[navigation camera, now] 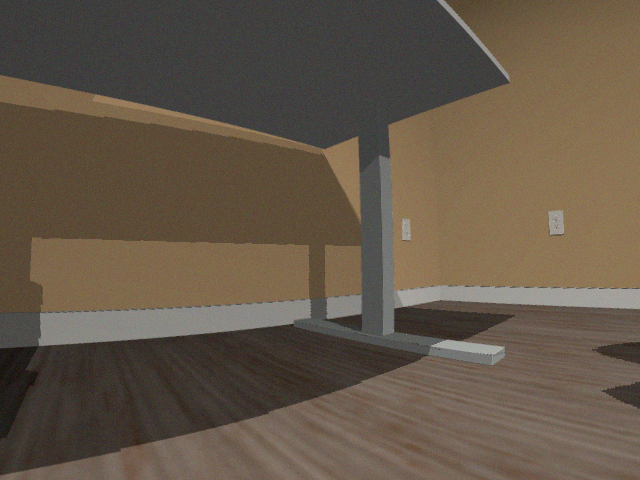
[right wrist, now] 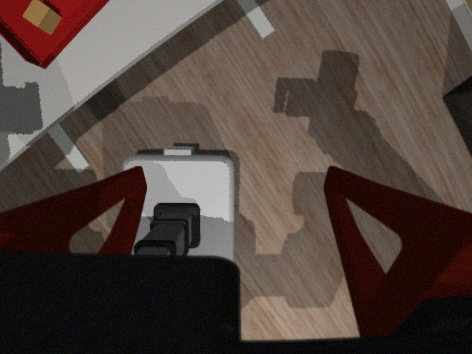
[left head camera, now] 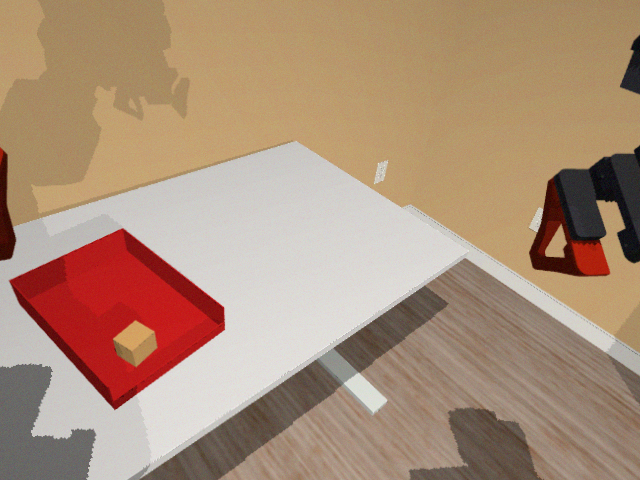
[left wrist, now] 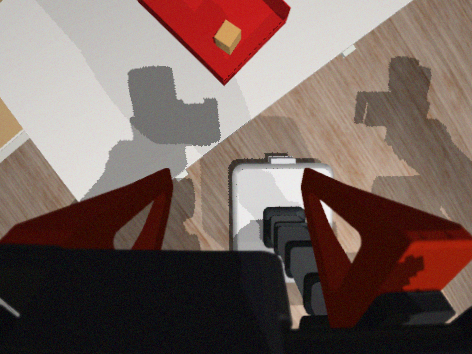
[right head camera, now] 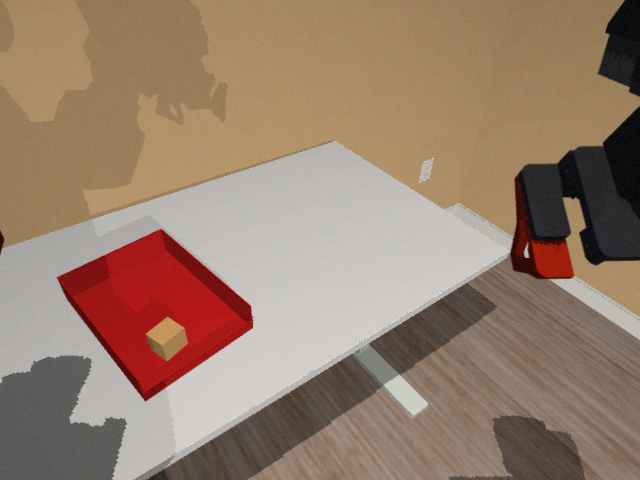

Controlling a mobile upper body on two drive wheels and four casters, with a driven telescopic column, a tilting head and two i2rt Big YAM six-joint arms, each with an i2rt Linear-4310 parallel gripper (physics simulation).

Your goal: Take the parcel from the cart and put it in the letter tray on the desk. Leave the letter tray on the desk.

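Observation:
The parcel, a small tan box, sits inside the red letter tray, near its front corner. The tray lies on the white desk. My left gripper is open and empty, away from the tray; one red finger shows at the left edge of the left head camera view. My right gripper is open and empty, off to the right of the desk. The cart does not show in these views.
The desk's leg and foot stand under the desk. The tan wall is behind it. My own white base shows below in both wrist views.

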